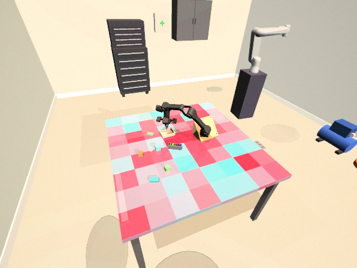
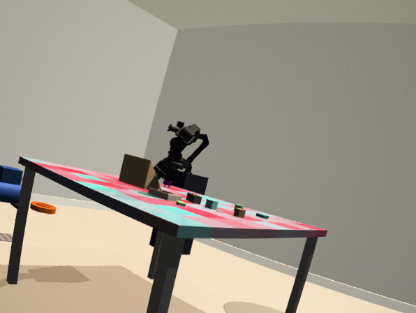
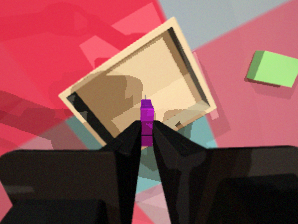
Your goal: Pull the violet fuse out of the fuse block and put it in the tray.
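My gripper tip is 8 cm above the tan tray.
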